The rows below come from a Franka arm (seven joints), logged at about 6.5 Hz.
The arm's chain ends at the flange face. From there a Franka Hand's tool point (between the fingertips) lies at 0.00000 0.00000 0.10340 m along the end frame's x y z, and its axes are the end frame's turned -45 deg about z.
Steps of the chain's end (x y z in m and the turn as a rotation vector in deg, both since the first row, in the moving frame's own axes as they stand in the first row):
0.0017 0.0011 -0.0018 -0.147 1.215 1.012
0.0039 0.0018 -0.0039 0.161 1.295 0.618
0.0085 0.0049 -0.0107 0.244 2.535 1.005
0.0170 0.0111 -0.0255 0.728 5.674 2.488
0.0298 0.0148 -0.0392 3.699 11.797 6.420
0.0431 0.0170 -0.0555 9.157 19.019 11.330
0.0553 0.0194 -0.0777 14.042 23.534 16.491
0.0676 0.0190 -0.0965 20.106 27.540 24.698
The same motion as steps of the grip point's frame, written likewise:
0.0018 0.0037 -0.0018 -0.963 0.755 1.012
0.0033 0.0055 -0.0039 -0.802 1.030 0.618
0.0061 0.0124 -0.0108 -1.620 1.965 1.005
0.0122 0.0263 -0.0260 -3.497 4.527 2.488
0.0296 0.0429 -0.0416 -5.726 10.957 6.420
0.0521 0.0582 -0.0624 -6.973 19.923 11.330
0.0692 0.0710 -0.0892 -6.712 26.570 16.491
0.0879 0.0824 -0.1140 -5.257 33.691 24.698

